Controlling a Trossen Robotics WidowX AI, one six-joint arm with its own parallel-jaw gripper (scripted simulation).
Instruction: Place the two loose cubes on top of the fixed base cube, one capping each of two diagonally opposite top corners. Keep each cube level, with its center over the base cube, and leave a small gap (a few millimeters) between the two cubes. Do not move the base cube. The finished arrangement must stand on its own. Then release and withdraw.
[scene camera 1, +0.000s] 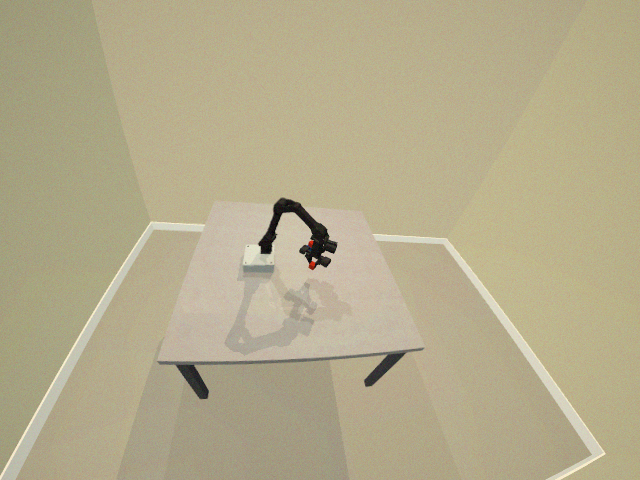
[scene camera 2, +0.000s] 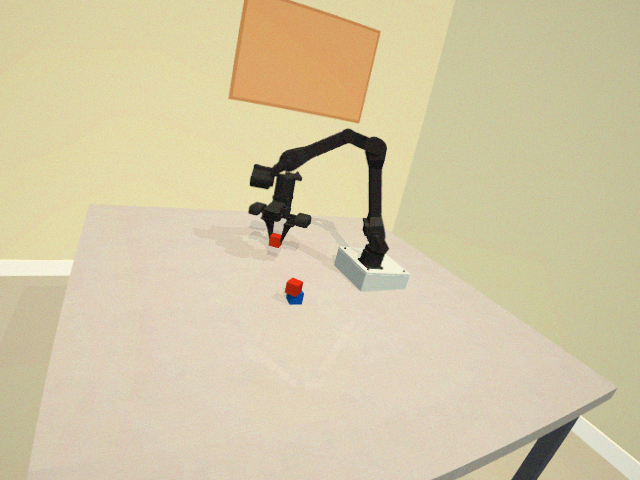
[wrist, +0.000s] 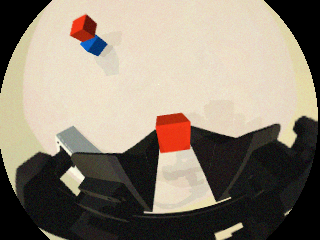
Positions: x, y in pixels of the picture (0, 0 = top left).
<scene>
The gripper (wrist: 172, 131) is 10 cm from the lens. A red cube (wrist: 173, 130) is 8 cm from the lens.
</scene>
